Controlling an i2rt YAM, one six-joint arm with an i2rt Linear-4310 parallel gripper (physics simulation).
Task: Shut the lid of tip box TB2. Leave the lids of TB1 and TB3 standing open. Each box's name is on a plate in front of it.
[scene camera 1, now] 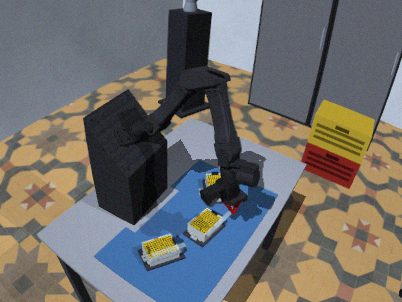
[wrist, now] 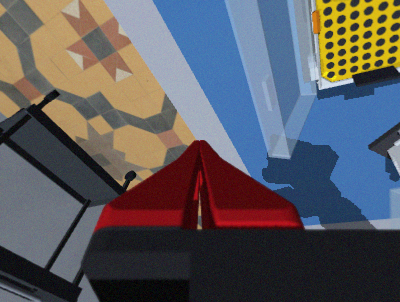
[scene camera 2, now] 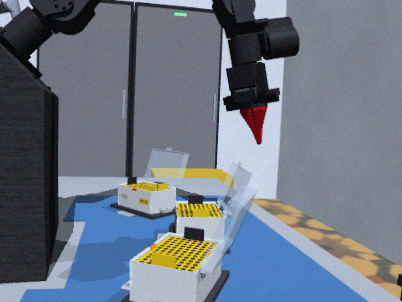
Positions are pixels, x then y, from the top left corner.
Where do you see a clear lid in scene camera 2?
237, 176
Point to a clear lid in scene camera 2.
At 236, 210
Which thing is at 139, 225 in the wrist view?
My gripper.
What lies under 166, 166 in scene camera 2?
A clear lid.
